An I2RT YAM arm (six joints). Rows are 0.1 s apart.
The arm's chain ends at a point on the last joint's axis. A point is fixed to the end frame.
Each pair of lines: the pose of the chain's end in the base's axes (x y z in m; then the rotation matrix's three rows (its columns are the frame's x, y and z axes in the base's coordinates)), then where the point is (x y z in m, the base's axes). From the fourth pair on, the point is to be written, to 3 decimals.
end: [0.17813 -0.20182 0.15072], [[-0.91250 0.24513 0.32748], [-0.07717 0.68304 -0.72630], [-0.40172 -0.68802 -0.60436]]
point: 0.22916 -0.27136 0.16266
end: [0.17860 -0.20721 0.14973], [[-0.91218 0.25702 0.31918], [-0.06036 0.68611 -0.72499], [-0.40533 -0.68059 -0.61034]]
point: 0.22861 -0.27757 0.16116
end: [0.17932 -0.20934 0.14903], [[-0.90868 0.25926 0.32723], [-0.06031 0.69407 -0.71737], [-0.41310 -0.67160 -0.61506]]
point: 0.22955 -0.27959 0.16014
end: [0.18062 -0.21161 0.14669], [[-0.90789 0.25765 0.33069], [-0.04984 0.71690 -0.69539], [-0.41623 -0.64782 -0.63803]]
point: 0.231 -0.282 0.156
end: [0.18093 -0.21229 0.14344], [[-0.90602 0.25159 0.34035], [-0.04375 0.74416 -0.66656], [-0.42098 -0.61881 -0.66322]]
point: 0.232 -0.282 0.150
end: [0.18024 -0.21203 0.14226], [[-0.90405 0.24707 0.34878], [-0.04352 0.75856 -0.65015], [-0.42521 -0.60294 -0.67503]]
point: 0.232 -0.282 0.147
